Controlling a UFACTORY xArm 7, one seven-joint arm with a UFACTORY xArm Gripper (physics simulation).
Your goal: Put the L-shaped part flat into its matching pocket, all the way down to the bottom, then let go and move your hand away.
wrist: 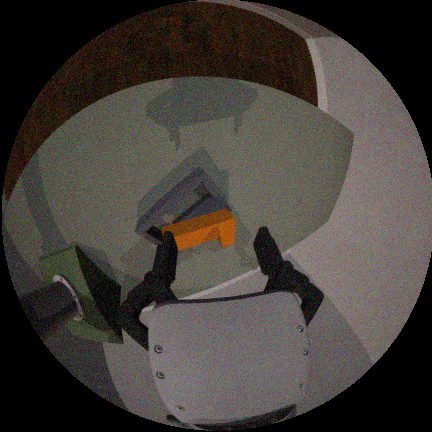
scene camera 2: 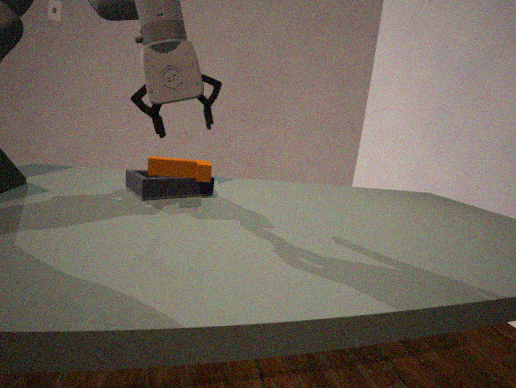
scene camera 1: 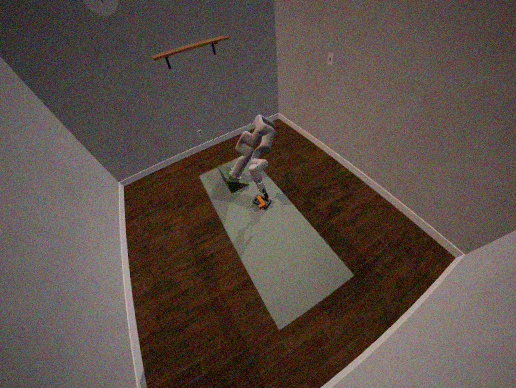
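Seen in the pictures: gripper, fingertip midpoint: [wrist: 216, 237] [scene camera 2: 186, 132] [scene camera 1: 265, 195]; arm's base, origin of the base link: [wrist: 67, 297] [scene camera 1: 235, 175].
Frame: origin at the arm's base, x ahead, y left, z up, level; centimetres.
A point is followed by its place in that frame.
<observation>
The orange L-shaped part [scene camera 1: 260, 202] {x 40.0, y 2.9, z -2.0 cm} [scene camera 2: 172, 167] {x 37.3, y 2.9, z -2.9 cm} [wrist: 200, 231] {x 38.7, y 5.2, z -1.6 cm} lies across the top of the dark tray [scene camera 2: 170, 189] {x 37.1, y 0.8, z -6.5 cm} [wrist: 167, 198] {x 35.8, y 10.1, z -5.2 cm}, standing proud of its rim. It lies askew to the tray walls, and its short leg reaches over the rim in the scene camera 2 view. The pocket's inside shows partly beside the part in the wrist view; its bottom under the part is hidden. My gripper [scene camera 2: 185, 131] {x 39.6, y 8.3, z 3.3 cm} [wrist: 216, 237] {x 39.6, y 8.3, z 3.3 cm} is open and empty. Its fingertips are apart above the part and do not touch it.
The tray stands on a pale green table top [scene camera 1: 295, 260] {x 93.5, y -3.0, z -8.1 cm} [scene camera 2: 300, 280] {x 48.6, y -27.9, z -8.2 cm} [wrist: 280, 150] {x 60.1, y 12.6, z -8.2 cm}. A green block [scene camera 1: 237, 186] {x 11.0, y -3.9, z -3.1 cm} [wrist: 57, 260] {x 2.5, y 6.9, z -6.1 cm} stands at the arm's base, left of the tray in the wrist view. Shadows of the arm fall on the table top.
</observation>
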